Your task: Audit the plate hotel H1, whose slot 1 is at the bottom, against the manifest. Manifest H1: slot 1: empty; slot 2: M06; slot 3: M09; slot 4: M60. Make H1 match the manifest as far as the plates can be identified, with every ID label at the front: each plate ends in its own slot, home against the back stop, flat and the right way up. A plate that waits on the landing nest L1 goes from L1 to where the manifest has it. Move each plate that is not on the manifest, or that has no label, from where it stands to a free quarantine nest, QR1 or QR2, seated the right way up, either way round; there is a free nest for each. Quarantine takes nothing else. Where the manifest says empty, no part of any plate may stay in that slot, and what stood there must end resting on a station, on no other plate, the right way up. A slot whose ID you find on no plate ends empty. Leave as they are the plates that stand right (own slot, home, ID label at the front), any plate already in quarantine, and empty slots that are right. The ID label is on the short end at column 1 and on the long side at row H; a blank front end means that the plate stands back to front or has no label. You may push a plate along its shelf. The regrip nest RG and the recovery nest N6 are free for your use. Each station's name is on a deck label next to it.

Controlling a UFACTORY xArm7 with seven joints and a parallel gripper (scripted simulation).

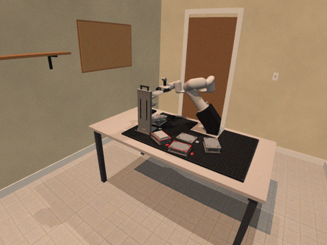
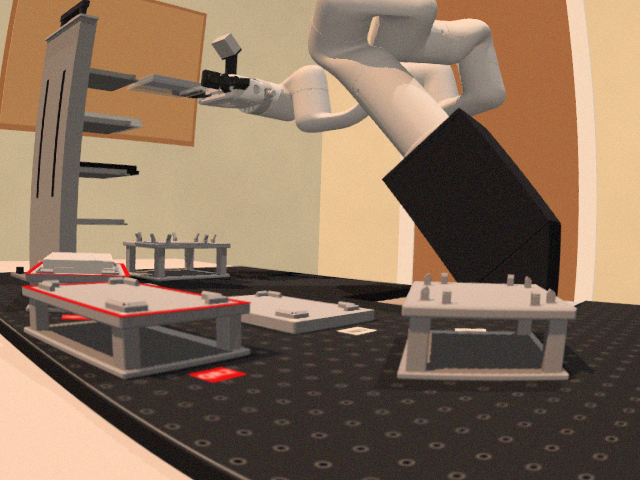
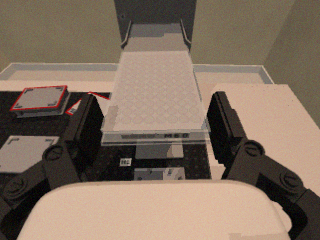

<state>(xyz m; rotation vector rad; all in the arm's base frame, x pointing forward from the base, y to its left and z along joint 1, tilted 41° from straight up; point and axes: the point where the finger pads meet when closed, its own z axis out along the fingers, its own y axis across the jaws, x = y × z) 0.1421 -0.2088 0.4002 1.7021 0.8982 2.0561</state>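
Right now the clear plate is 5 cm ahead of my hand, 2 cm below it and 1 cm to the left of it. From my hand the other things lie so: hotel tower: 27 cm ahead, 15 cm below, 4 cm to the left; black plate: 19 cm ahead, 18 cm below, 3 cm to the left; RG label: 35 cm below, 9 cm behind, 1 cm to the right.
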